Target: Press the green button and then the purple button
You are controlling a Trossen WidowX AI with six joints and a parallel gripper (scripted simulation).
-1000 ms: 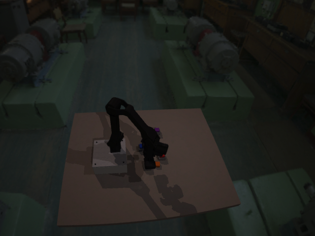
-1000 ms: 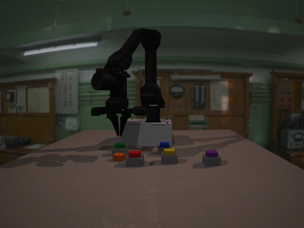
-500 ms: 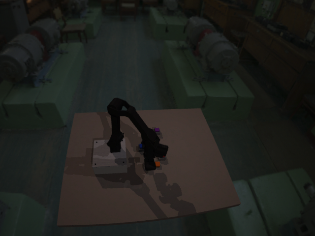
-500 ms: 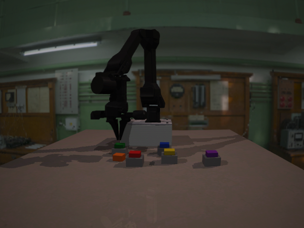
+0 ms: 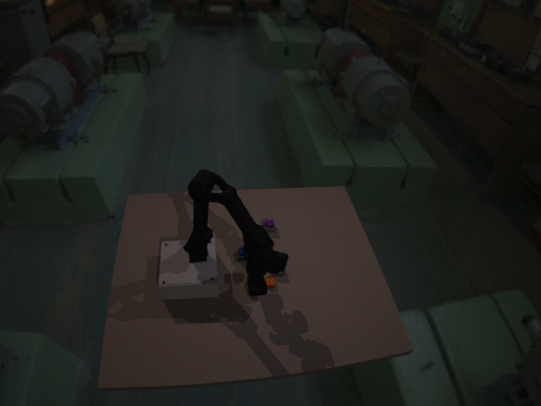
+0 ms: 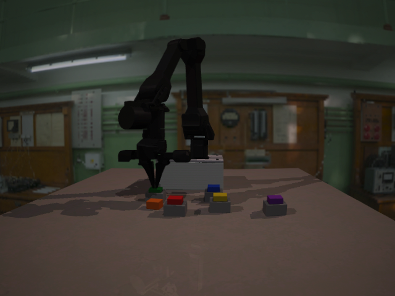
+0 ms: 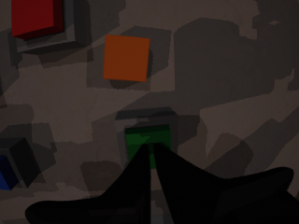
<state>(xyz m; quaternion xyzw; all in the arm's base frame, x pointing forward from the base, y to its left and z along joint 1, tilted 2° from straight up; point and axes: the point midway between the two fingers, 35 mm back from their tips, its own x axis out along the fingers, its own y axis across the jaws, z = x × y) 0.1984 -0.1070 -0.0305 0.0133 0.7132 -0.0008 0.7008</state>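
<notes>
Right now the green button is 1 cm below my gripper tip. Also, from my gripper tip: red button: 10 cm ahead, 7 cm to the left; then blue button: 2 cm behind, 16 cm to the left; then orange block: 7 cm ahead, 1 cm to the left, 2 cm below.
</notes>
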